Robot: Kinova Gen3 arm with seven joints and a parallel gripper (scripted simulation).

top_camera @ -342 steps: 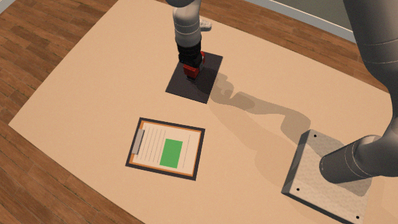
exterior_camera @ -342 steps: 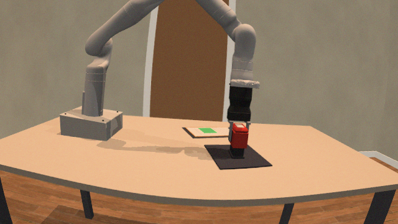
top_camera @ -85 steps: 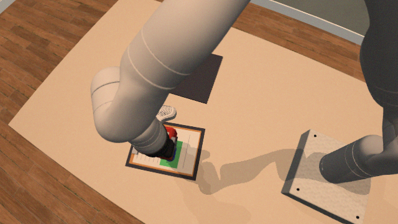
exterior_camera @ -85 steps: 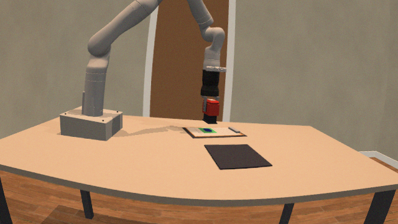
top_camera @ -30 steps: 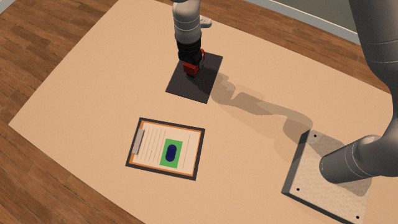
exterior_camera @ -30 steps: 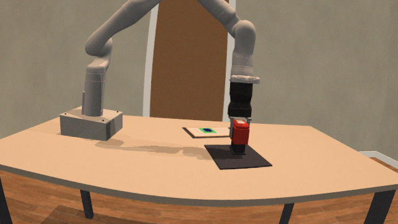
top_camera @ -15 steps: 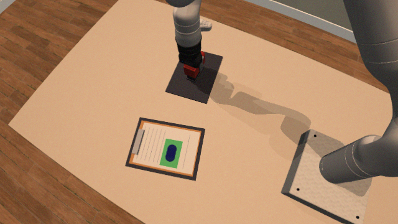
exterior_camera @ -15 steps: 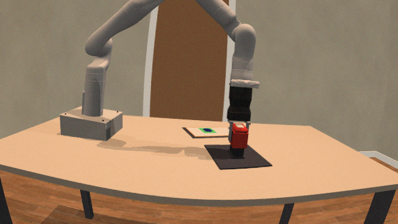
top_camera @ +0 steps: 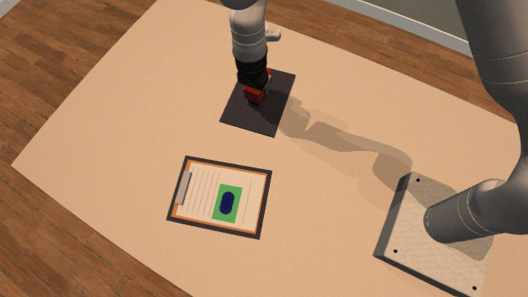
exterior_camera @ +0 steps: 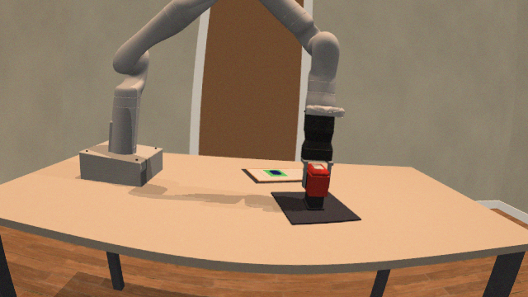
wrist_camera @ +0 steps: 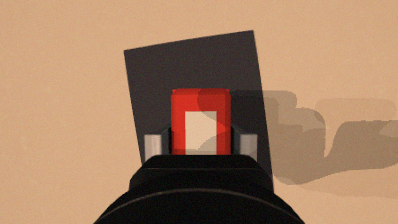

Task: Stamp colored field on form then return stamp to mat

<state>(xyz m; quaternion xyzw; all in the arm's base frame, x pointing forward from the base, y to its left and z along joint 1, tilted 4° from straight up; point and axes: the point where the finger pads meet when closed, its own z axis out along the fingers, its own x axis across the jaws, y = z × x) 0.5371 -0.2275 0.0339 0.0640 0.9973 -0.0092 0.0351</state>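
Now: hand 20 mm above the red stamp. The rest, counted from my hand: clipboard: 10 mm ahead, 320 mm to the left, 60 mm below.
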